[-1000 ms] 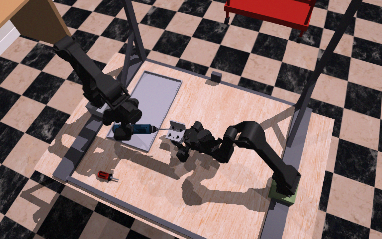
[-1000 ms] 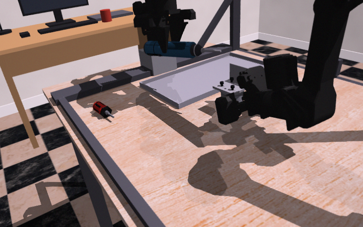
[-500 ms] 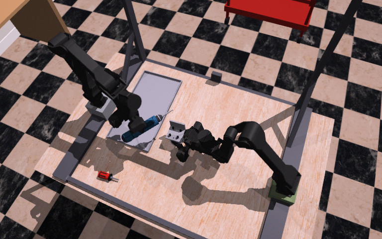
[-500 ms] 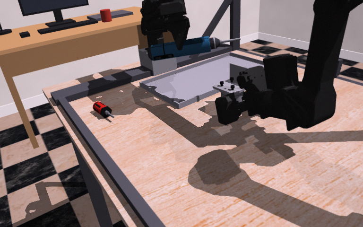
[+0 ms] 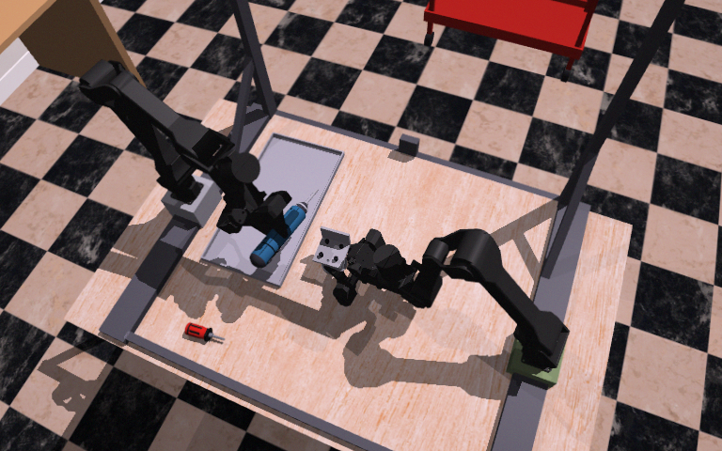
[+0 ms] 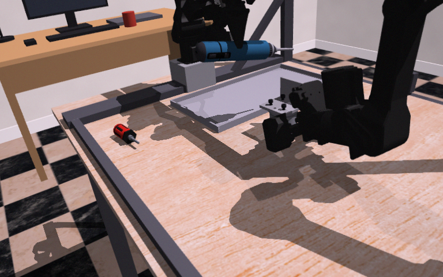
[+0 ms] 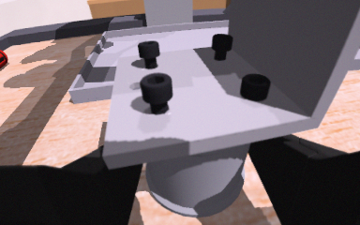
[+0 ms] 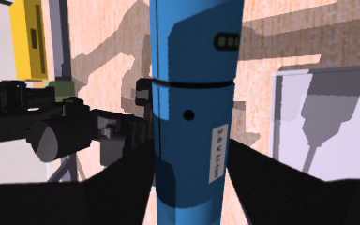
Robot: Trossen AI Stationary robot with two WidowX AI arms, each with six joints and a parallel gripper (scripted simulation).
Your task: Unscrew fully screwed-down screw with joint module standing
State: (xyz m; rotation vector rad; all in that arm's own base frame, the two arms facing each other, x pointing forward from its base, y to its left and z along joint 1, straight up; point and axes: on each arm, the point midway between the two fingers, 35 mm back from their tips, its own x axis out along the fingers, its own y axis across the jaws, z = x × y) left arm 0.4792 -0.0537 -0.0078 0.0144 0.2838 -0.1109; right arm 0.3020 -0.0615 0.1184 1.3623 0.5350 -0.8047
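Right now the joint module is 30 mm to the right of my left hand and 10 mm below it. Round my left hand: screw (30 mm above, 20 mm behind, 10 mm to the right); then grey bracket (30 mm to the right, 30 mm above); then bit (110 mm to the right, 110 mm above, 70 mm behind).
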